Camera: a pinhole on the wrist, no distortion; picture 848 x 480 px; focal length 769.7 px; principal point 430.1 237.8 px. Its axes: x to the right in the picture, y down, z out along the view. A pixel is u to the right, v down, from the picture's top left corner.
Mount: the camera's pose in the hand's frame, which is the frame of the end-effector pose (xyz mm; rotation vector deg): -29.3 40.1 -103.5 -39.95 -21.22 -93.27
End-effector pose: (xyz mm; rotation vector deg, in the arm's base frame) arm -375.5 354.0 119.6 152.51 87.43 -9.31
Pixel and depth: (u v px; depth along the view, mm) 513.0 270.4 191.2
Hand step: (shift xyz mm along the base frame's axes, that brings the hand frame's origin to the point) 126.5 -57.3 -55.7
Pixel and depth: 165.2 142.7 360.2
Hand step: 314.7 -179.5 -99.3
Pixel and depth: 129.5 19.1 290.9
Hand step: 253.2 -199.2 -52.3
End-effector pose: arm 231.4 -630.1 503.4 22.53 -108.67 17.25
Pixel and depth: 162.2 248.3 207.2
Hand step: -106.3 194.2 15.8
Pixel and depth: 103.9 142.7 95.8
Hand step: -2.5 143.1 0.6
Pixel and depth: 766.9 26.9 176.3
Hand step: -100.1 58.0 -69.3
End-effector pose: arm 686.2 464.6 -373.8 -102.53 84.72 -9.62
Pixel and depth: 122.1 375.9 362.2
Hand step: -197.5 -76.2 -323.7
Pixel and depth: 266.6 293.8 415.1
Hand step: -155.6 -15.5 -365.9
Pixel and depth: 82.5 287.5 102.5
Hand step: -135.0 -30.1 -50.7
